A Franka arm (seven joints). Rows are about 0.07 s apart.
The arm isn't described. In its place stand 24 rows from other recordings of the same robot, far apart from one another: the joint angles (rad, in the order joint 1, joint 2, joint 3, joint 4, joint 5, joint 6, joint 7), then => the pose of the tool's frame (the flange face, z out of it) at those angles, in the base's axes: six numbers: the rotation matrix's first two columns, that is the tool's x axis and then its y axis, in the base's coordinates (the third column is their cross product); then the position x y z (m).
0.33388, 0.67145, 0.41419, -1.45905, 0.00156, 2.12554, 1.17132 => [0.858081 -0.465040 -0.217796 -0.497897 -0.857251 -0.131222 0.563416 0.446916 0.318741]
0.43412, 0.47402, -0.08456, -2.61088, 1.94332, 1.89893, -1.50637 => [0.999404 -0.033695 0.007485 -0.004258 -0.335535 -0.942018 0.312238 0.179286 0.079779]
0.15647, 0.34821, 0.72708, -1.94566, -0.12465, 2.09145, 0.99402 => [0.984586 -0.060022 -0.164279 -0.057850 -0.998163 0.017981 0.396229 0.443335 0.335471]
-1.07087, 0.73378, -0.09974, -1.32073, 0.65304, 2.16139, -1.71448 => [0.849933 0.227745 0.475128 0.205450 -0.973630 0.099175 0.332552 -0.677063 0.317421]
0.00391, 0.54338, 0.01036, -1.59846, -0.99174, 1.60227, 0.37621 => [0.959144 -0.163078 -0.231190 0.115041 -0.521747 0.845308 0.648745 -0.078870 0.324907]
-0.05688, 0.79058, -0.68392, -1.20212, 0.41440, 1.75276, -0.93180 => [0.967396 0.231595 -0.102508 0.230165 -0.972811 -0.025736 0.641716 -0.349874 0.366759]
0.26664, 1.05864, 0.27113, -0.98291, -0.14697, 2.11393, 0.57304 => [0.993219 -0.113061 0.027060 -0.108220 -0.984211 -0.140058 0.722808 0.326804 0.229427]
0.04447, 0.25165, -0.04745, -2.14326, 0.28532, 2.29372, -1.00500 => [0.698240 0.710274 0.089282 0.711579 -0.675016 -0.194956 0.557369 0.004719 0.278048]
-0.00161, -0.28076, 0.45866, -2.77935, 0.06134, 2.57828, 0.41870 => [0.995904 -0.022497 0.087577 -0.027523 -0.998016 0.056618 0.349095 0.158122 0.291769]
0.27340, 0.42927, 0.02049, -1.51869, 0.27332, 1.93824, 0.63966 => [0.895158 -0.410787 -0.173047 -0.439909 -0.876775 -0.194281 0.647845 0.213257 0.415985]
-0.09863, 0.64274, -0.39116, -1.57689, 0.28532, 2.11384, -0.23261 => [0.939441 -0.339391 -0.047588 -0.340468 -0.940112 -0.016474 0.632012 -0.279336 0.280064]
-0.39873, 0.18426, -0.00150, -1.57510, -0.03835, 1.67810, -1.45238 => [0.488649 0.871199 -0.047269 0.867869 -0.490915 -0.076198 0.561012 -0.241307 0.523874]
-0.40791, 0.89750, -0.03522, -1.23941, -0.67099, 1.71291, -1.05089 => [0.434950 0.575796 -0.692299 0.725071 -0.679849 -0.109901 0.623375 -0.353340 0.214451]
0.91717, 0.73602, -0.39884, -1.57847, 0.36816, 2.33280, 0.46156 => [0.994040 -0.084744 0.068575 -0.080797 -0.995017 -0.058430 0.588802 0.391723 0.238304]
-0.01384, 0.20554, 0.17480, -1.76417, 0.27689, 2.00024, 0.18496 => [0.990239 -0.134095 -0.038004 -0.139361 -0.948623 -0.284064 0.613285 0.109799 0.452657]
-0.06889, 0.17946, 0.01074, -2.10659, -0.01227, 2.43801, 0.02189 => [0.985948 -0.070413 0.151485 -0.071851 -0.997407 0.004031 0.583762 -0.034138 0.347210]
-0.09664, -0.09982, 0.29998, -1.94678, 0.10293, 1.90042, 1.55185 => [0.190743 -0.979249 -0.068467 -0.980989 -0.187612 -0.049629 0.523548 0.120617 0.525863]
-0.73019, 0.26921, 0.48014, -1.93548, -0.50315, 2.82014, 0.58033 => [0.690265 -0.369151 0.622303 -0.423682 -0.903407 -0.065949 0.629584 -0.158794 0.434384]
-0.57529, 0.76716, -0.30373, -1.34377, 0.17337, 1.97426, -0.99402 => [0.988456 0.110372 -0.103788 0.105251 -0.993000 -0.053603 0.505919 -0.519442 0.275220]
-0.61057, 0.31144, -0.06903, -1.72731, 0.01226, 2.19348, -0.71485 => [0.993108 0.039675 0.110282 0.027567 -0.993635 0.109219 0.515088 -0.410538 0.417213]
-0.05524, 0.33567, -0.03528, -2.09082, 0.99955, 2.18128, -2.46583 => [-0.139955 0.737447 0.660746 0.984933 0.035224 0.169310 0.568842 -0.019984 0.254154]
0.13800, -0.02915, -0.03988, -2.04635, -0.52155, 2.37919, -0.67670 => [0.478620 0.875065 -0.071997 0.768041 -0.377522 0.517291 0.573772 0.051167 0.492213]
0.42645, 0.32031, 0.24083, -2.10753, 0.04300, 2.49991, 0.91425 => [0.956782 -0.288731 -0.034679 -0.290790 -0.948672 -0.124348 0.463320 0.361339 0.275525]
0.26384, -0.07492, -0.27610, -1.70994, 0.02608, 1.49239, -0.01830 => [0.989510 0.011875 -0.143973 0.004849 -0.998784 -0.049053 0.519692 -0.008316 0.592128]
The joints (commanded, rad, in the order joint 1, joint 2, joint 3, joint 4, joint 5, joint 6, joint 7), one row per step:
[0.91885 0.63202 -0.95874 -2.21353 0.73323 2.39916 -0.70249]
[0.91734 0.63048 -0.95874 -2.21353 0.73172 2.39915 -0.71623]
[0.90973 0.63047 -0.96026 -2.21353 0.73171 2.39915 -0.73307]
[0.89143 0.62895 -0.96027 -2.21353 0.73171 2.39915 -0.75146]
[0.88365 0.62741 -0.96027 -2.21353 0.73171 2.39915 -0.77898]
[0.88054 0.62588 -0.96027 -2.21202 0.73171 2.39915 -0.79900]
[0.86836 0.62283 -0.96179 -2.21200 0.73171 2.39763 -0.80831]
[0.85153 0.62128 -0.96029 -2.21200 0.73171 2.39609 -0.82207]
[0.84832 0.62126 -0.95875 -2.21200 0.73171 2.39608 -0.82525]
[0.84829 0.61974 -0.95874 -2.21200 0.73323 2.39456 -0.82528]
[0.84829 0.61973 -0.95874 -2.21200 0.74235 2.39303 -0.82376]
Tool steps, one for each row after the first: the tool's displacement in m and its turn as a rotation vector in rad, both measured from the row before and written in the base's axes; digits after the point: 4 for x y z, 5 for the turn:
[0.0001 -0.0006 0.0005 0.00123 0.00017 0.01334]
[-0.0002 -0.0048 0.0004 0.00044 -0.00008 0.00797]
[-0.0007 -0.0096 0.0005 0.00225 -0.00028 0.00004]
[-0.0003 -0.0040 0.0005 0.00277 -0.00002 0.01968]
[0.0006 -0.0012 0.0009 0.00233 -0.00164 0.01759]
[-0.0006 -0.0068 0.0012 0.00313 -0.00112 -0.00420]
[-0.0011 -0.0080 -0.0001 0.00338 0.00128 -0.00196]
[-0.0002 -0.0010 -0.0004 0.00079 0.00075 0.00122]
[0.0000 0.0002 0.0003 0.00281 -0.00040 -0.00122]
[-0.0001 0.0002 -0.0001 0.00547 -0.00257 -0.00847]

